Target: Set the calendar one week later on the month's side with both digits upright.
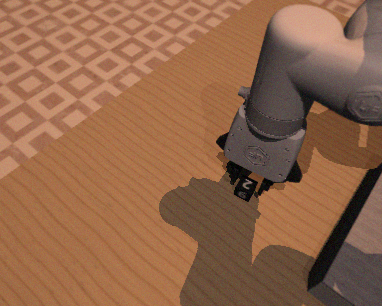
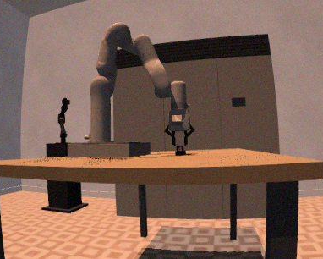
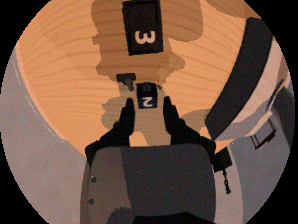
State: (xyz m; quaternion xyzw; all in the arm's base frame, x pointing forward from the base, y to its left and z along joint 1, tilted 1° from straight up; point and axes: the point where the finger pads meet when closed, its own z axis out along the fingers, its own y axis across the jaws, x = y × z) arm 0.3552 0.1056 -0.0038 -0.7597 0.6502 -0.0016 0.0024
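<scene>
Right now the black digit cube is 4 cm below my hand. Also, from my hand: black cube: 9 cm to the right, 3 cm below, 1 cm ahead.
</scene>
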